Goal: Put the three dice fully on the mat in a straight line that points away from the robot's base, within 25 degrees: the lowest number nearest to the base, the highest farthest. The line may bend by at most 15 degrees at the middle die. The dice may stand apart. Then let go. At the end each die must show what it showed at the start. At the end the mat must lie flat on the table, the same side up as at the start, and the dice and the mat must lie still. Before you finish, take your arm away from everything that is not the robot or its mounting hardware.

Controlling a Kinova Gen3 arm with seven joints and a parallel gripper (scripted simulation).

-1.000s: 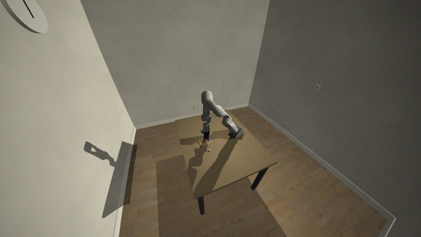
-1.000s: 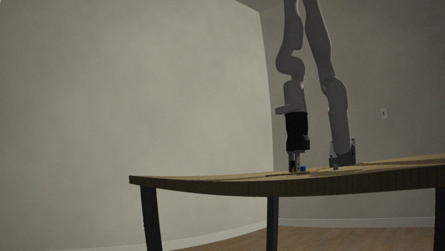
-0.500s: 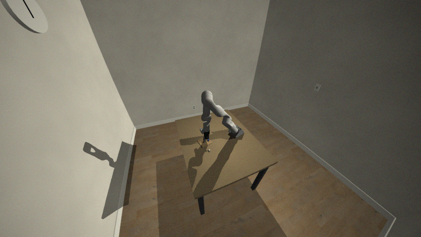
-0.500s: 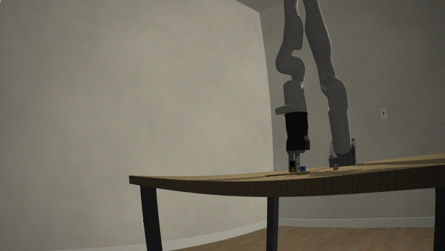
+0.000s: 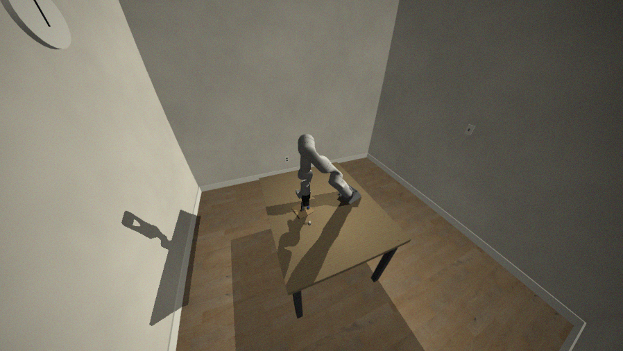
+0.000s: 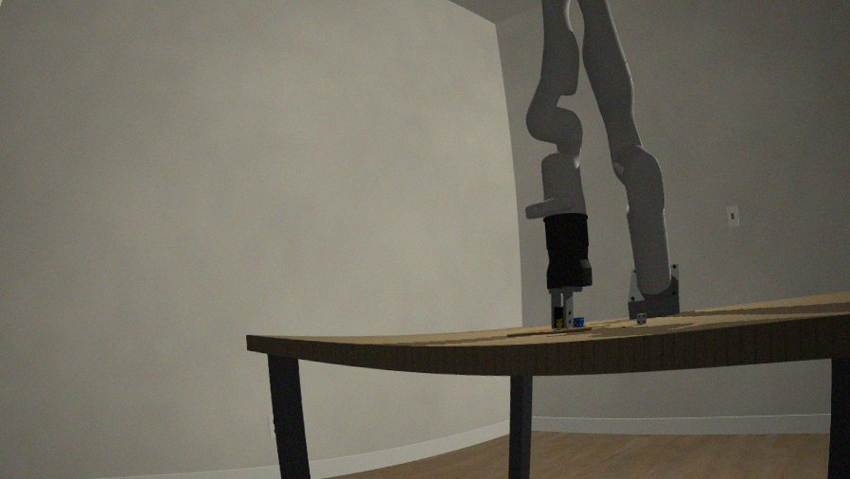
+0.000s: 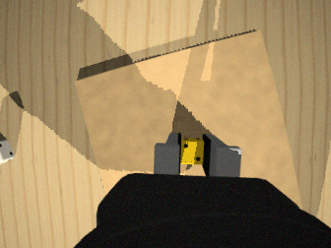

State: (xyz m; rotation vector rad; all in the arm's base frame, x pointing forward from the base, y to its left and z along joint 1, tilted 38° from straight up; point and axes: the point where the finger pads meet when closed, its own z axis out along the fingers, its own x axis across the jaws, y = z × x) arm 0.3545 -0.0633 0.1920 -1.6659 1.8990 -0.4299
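My gripper is now 10 mm above the yellow die. Also, from my hand: white die (150 mm to the left, 20 mm below); then blue die (50 mm behind, 10 mm below); then tan mat (20 mm below).
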